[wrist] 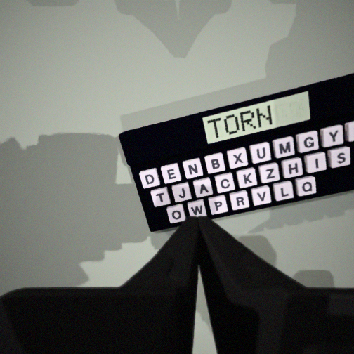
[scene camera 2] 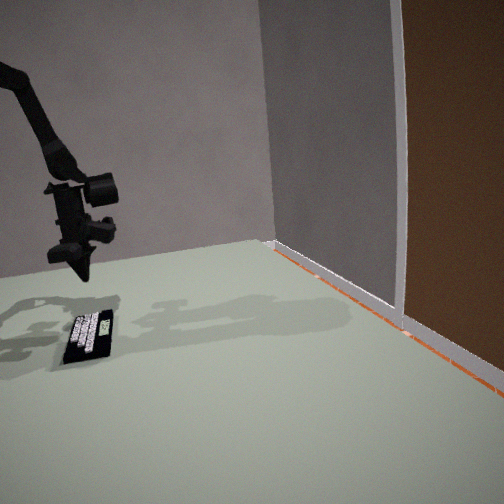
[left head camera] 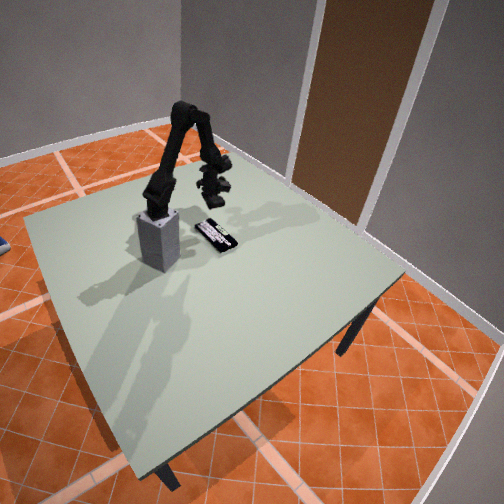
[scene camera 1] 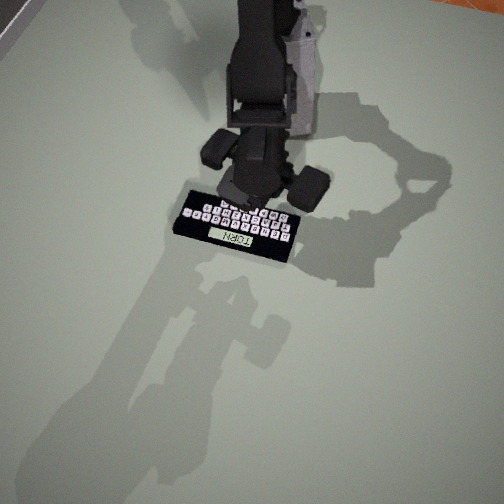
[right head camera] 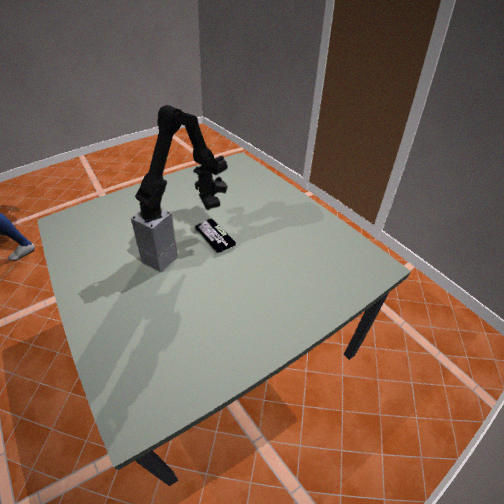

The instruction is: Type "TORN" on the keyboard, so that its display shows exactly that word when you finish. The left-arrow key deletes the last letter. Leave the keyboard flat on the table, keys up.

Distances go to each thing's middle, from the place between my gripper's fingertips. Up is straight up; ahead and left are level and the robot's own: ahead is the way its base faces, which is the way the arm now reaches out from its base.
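Relative to my hand, the black keyboard (scene camera 2: 94, 330) is 60 mm to the right and 100 mm below.
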